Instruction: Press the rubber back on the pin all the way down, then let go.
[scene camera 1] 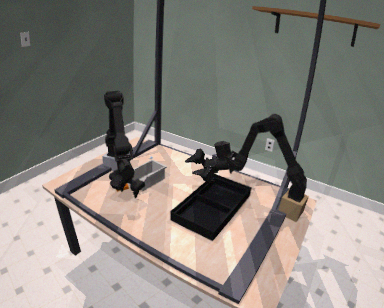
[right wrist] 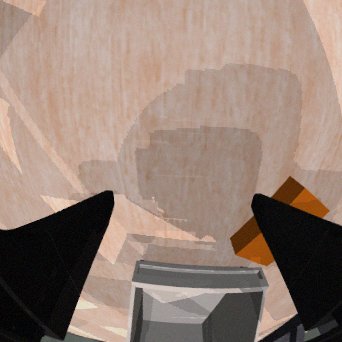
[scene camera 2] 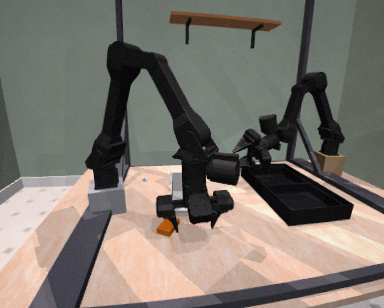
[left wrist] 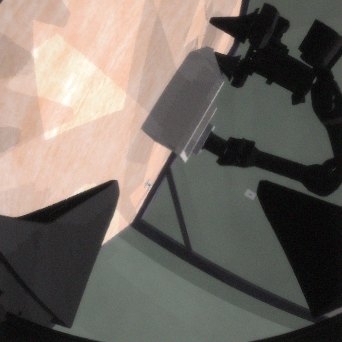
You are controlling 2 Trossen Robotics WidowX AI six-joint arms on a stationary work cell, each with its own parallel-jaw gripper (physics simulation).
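Places are measured from the left arm's base along level axes (x up, y right, z ahead), in centimetres.
Where they show: left gripper, between the fingertips: (scene camera 1: 188,167) (left wrist: 189,187); right gripper, between the fingertips: (scene camera 1: 129,194) (right wrist: 184,199) (scene camera 2: 194,229) (left wrist: 208,37); left arm's base, origin of its link: (scene camera 1: 295,196) (scene camera 2: 328,153); right arm's base, origin of its link: (scene camera 2: 106,184) (left wrist: 206,139).
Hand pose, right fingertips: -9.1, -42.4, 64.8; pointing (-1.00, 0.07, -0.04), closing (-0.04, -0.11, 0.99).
Note:
Things, the pixels of their top centre, and the offset from my right fingertips, as dx, dy, dz. "pt": a spot on its surface instead.
- pale thing, centre of its top: (left wrist: 149,185) (scene camera 2: 144,177) +0.9, +32.5, +19.3
- orange block, centre of its top: (right wrist: 284,233) (scene camera 2: 168,223) +1.3, +1.0, +7.0
- grey open bin, a spot on its surface: (right wrist: 200,275) pt +2.0, +4.9, +2.0
- black two-part tray, centre of its top: (scene camera 2: 287,180) (scene camera 1: 214,198) +4.8, +21.0, -34.5
A tiny blue and pale thing (scene camera 2: 144,179) (left wrist: 148,184) lies on the table behind the grey bin; it may be the pin with its rubber back, but it is too small to tell how far down the back sits. My right gripper (scene camera 1: 127,191) (scene camera 2: 195,230) (right wrist: 184,199) is open and empty, pointing down low over the table in front of the grey bin, well away from that thing. My left gripper (scene camera 1: 190,166) (scene camera 2: 239,159) (left wrist: 189,187) is open and empty, raised near the back end of the black tray.
An orange block (scene camera 2: 166,227) (right wrist: 254,251) lies on the table beside the right gripper's fingers. A grey open bin (scene camera 1: 157,177) (left wrist: 182,100) (right wrist: 200,275) stands behind that gripper. A black two-part tray (scene camera 1: 190,226) (scene camera 2: 320,214) stands at the right of both scene views.

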